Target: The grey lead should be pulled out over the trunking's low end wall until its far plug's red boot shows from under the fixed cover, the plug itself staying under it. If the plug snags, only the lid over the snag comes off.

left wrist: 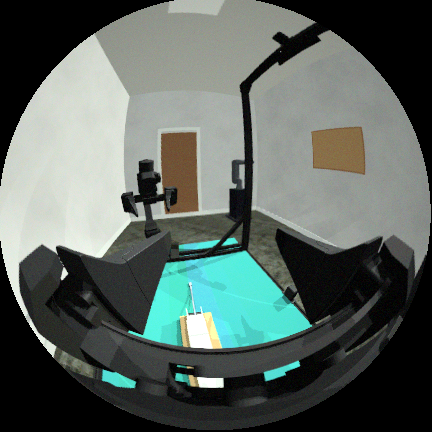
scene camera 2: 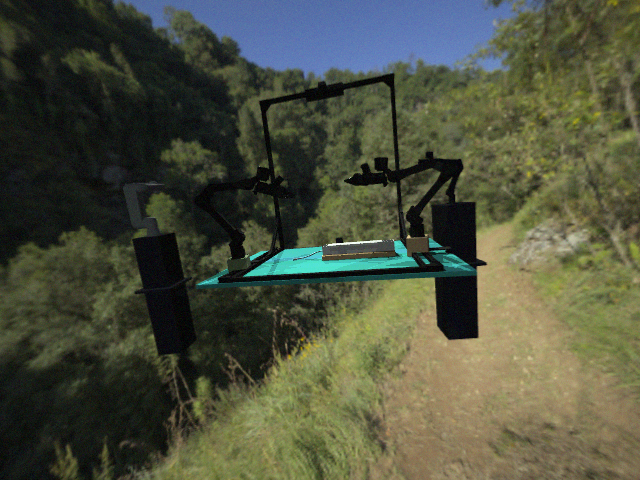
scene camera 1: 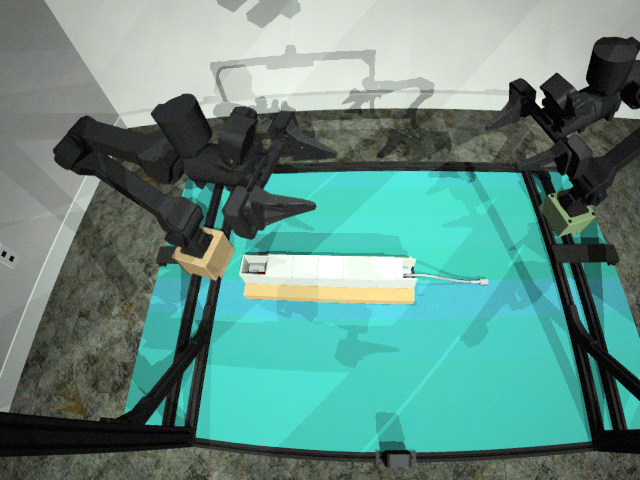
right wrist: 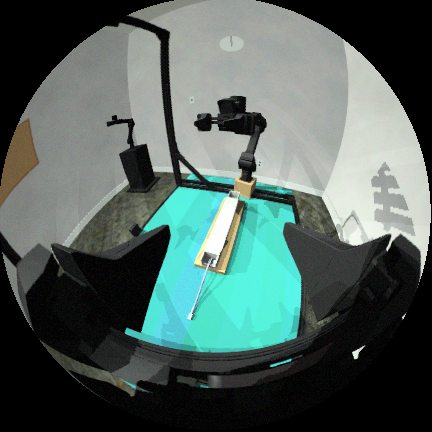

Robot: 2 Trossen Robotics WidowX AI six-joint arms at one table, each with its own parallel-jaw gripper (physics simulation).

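Seen in the pictures: left gripper, fingertip midpoint: (left wrist: pixel 224 235) (scene camera 2: pixel 346 181) (scene camera 1: pixel 326 178) (right wrist: pixel 207 122); right gripper, fingertip midpoint: (left wrist: pixel 152 212) (scene camera 2: pixel 295 196) (scene camera 1: pixel 500 147) (right wrist: pixel 228 229); left arm's base at its link origin: (scene camera 2: pixel 417 236) (scene camera 1: pixel 196 244) (right wrist: pixel 245 178); right arm's base at its link origin: (scene camera 2: pixel 238 257) (scene camera 1: pixel 572 205).
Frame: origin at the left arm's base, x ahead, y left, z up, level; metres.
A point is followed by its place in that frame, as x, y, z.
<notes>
The white trunking (scene camera 1: pixel 330 281) (scene camera 2: pixel 358 248) {0.301, 0.057, -0.046} (left wrist: pixel 198 330) (right wrist: pixel 222 232) lies on a wooden base (scene camera 1: pixel 330 293) {0.330, -0.004, -0.070} (right wrist: pixel 234 247) {0.381, 0.108, -0.072}. Several white lids sit in a row along its top; both ends are open. The grey lead (scene camera 1: pixel 447 278) {0.582, 0.099, -0.068} (left wrist: pixel 192 299) {0.566, 0.094, -0.062} (right wrist: pixel 201 292) {0.592, 0.105, -0.073} runs out over the right end in scene camera 1 to a pale plug (scene camera 1: pixel 483 282) {0.672, 0.119, -0.085} (left wrist: pixel 190 284) {0.668, 0.118, -0.086} (right wrist: pixel 190 316) {0.674, 0.126, -0.085} on the table. A little red shows in the left open end; its shape is too small to tell. My left gripper (scene camera 1: pixel 325 180) {0.350, 0.000, 0.324} (left wrist: pixel 224 235) {0.350, 0.000, 0.324} and right gripper (scene camera 1: pixel 505 146) {0.584, 0.176, 0.274} (right wrist: pixel 226 226) {0.584, 0.176, 0.274} are open and empty, raised above the table.
Black frame rails (scene camera 1: pixel 392 166) {0.389, 0.412, -0.076} edge the turquoise table, and an upright arch (scene camera 2: pixel 396 134) {0.128, -0.387, 0.592} (left wrist: pixel 246 150) {0.955, -0.168, 0.495} (right wrist: pixel 165 90) {0.144, -0.396, 0.514} stands over it. A tan mounting block (scene camera 1: pixel 219 255) {0.050, 0.001, -0.034} is near the trunking's left end; a green one (scene camera 1: pixel 566 219) {0.858, 0.309, -0.017} is at the right.
</notes>
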